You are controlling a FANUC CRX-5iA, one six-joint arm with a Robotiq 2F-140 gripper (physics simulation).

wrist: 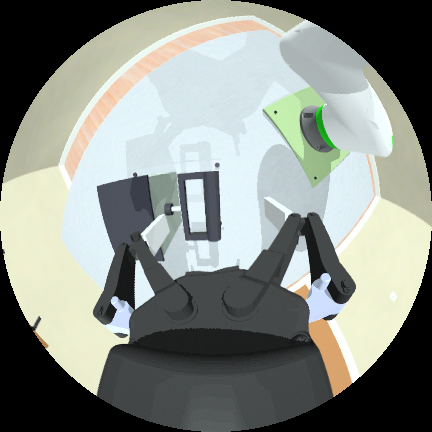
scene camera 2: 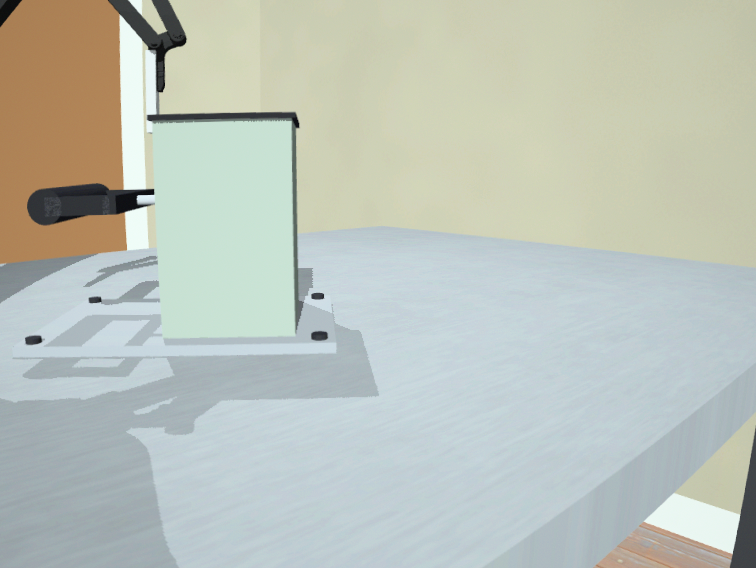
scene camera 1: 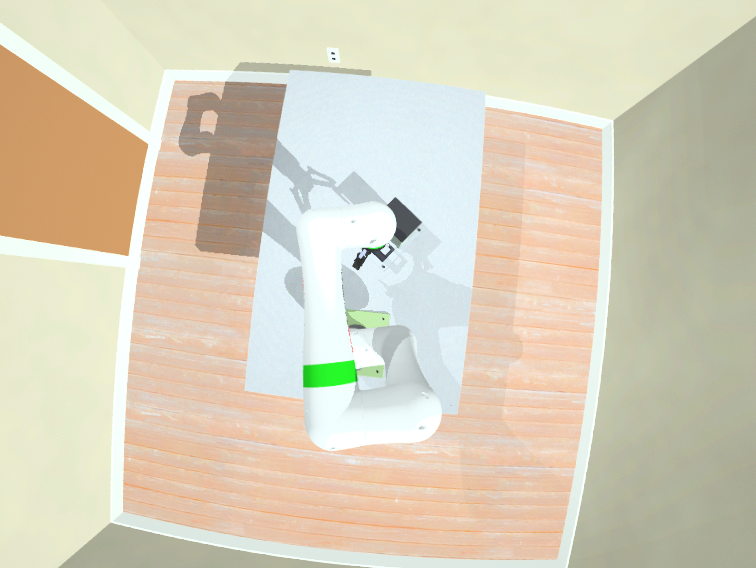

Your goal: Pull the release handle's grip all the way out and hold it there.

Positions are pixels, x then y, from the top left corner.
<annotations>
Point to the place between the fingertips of my gripper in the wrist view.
214, 214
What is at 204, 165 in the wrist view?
A pale base plate.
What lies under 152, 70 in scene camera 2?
My gripper.
</annotations>
